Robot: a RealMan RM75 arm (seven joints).
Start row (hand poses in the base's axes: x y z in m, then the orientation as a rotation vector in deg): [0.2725 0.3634 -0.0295 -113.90 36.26 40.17]
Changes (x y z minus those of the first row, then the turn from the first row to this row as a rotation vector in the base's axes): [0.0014 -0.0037 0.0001 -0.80 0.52 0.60]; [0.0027 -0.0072 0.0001 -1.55 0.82 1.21]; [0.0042 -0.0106 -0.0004 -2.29 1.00 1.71]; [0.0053 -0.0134 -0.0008 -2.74 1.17 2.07]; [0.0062 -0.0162 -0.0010 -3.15 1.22 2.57]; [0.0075 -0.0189 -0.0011 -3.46 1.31 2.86]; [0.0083 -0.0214 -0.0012 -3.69 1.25 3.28]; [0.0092 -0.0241 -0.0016 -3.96 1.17 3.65]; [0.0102 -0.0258 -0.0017 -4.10 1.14 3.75]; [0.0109 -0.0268 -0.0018 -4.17 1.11 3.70]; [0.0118 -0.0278 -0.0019 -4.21 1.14 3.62]
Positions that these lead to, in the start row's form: [0.2739 0.3597 -0.0294 -114.78 36.37 40.92]; [0.2752 0.3562 -0.0294 -115.66 36.31 41.46]; [0.2767 0.3528 -0.0299 -116.52 36.28 41.81]; [0.2778 0.3500 -0.0303 -117.06 36.24 42.12]; [0.2787 0.3472 -0.0305 -117.64 35.98 42.40]; [0.2800 0.3445 -0.0306 -118.03 35.89 42.61]; [0.2808 0.3420 -0.0307 -118.44 35.55 42.76]; [0.2817 0.3393 -0.0311 -118.87 35.27 42.85]; [0.2827 0.3376 -0.0312 -119.05 35.22 42.85]; [0.2834 0.3366 -0.0313 -119.10 35.28 42.77]; [0.2843 0.3356 -0.0314 -119.10 35.40 42.75]
